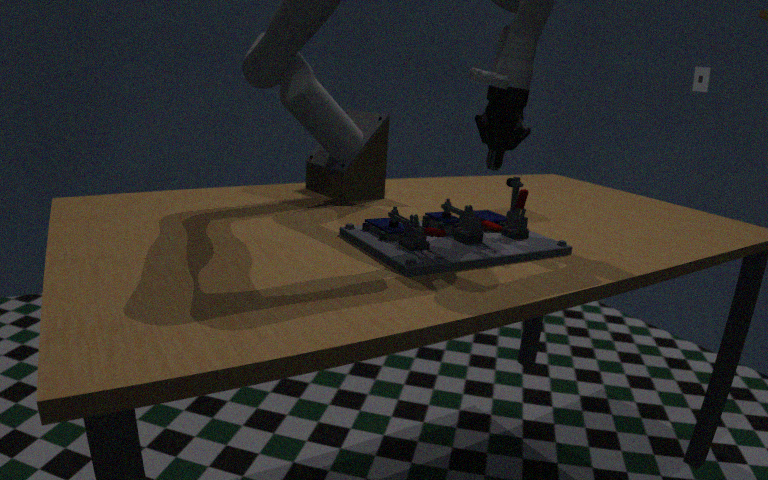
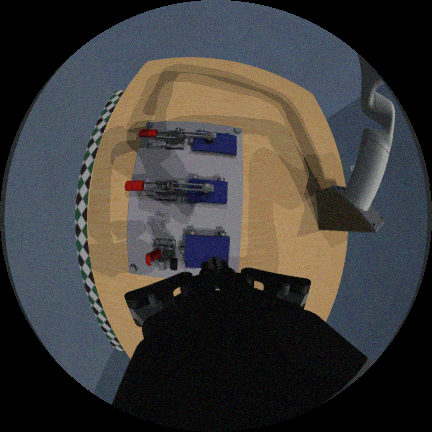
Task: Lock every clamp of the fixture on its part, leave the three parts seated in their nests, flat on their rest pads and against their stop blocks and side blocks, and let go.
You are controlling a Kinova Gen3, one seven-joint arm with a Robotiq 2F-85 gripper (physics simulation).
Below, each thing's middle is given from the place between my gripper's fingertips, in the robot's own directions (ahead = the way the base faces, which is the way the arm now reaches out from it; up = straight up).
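Looking at the grey fixture plate (image 1: 445, 254), I find it 30 mm ahead of my hand and 110 mm to the right of it, and the plate is also 120 mm below my hand.
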